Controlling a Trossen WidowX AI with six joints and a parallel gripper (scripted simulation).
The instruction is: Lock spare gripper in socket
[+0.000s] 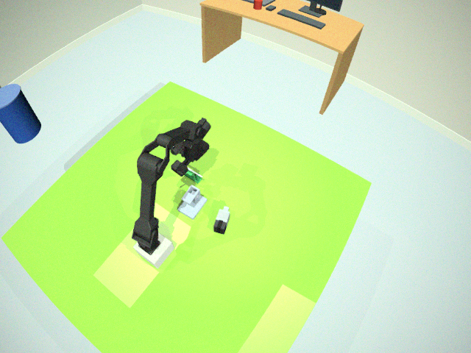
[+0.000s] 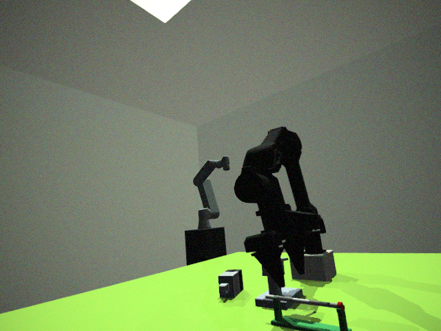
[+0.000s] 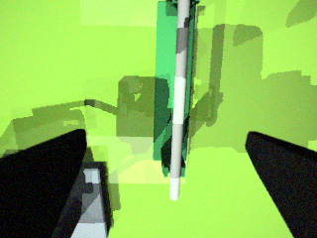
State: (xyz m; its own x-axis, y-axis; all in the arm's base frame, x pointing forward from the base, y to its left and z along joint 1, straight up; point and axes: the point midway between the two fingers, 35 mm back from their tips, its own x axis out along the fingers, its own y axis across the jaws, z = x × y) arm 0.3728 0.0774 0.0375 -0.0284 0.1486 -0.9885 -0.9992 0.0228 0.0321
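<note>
Right now the spare gripper is 100 mm behind my gripper tip, 240 mm to the right of it and 50 mm below it. Round my gripper tip: green rack: 10 mm ahead, 20 mm to the left, 60 mm below; mount: 100 mm behind, 90 mm to the right, 30 mm below.
</note>
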